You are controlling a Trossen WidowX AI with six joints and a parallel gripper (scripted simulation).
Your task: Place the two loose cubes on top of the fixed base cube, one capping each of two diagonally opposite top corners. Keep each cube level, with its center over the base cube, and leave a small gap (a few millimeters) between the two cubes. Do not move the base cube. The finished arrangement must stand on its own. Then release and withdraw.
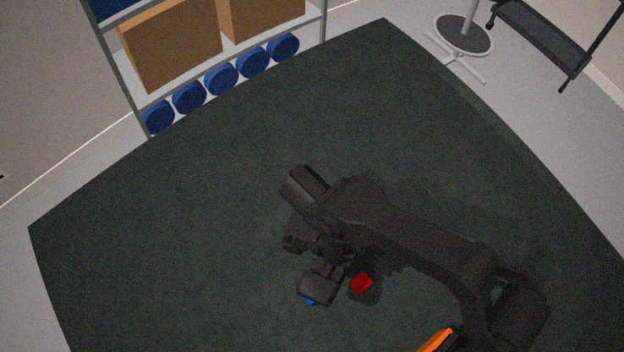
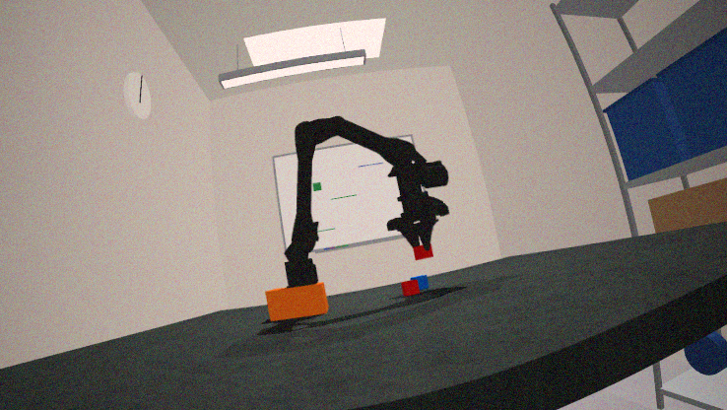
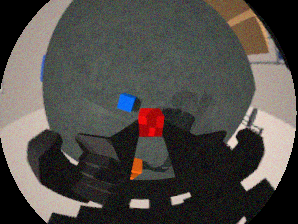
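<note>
My gripper tip is 2 cm past the blue cube, 5 cm to the right of it and 8 cm above it.
</note>
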